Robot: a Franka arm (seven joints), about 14 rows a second.
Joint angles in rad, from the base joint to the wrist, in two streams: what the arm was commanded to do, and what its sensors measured. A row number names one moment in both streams.
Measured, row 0:
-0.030, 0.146, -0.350, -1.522, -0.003, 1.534, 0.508
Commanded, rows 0 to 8:
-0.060, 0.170, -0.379, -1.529, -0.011, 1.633, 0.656
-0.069, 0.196, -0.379, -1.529, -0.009, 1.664, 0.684
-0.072, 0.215, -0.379, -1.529, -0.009, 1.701, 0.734
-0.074, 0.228, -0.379, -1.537, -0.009, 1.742, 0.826
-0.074, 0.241, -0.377, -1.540, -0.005, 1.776, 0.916
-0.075, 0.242, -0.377, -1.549, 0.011, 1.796, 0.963
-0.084, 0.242, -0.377, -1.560, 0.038, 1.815, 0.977
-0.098, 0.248, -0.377, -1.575, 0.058, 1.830, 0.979
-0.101, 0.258, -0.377, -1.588, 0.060, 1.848, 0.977
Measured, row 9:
-0.077, 0.257, -0.380, -1.551, 0.027, 1.799, 0.948
